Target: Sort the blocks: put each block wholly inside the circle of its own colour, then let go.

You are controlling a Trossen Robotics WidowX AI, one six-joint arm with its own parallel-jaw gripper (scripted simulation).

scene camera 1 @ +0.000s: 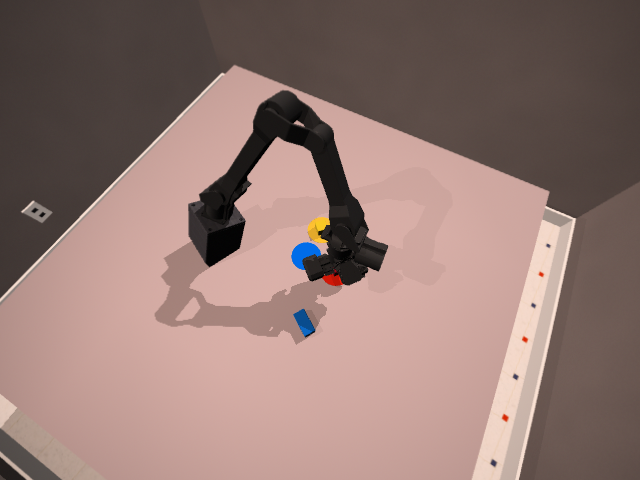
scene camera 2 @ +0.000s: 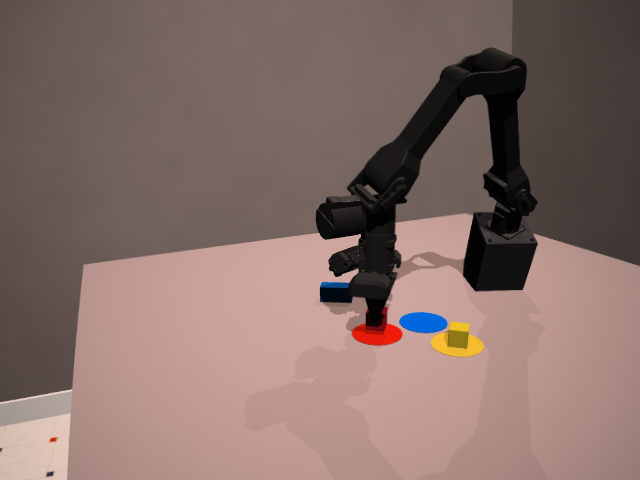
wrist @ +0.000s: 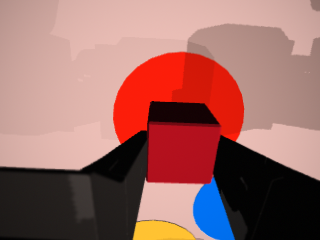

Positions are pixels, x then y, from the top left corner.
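In scene camera 1, as I look, my gripper is there to be seen: my gripper shows in scene camera 1 (pixel 337 267). Scene camera 2 has my gripper too, and I find my gripper in scene camera 2 (pixel 376 317). I can also see my gripper in the wrist view (pixel 178 139).
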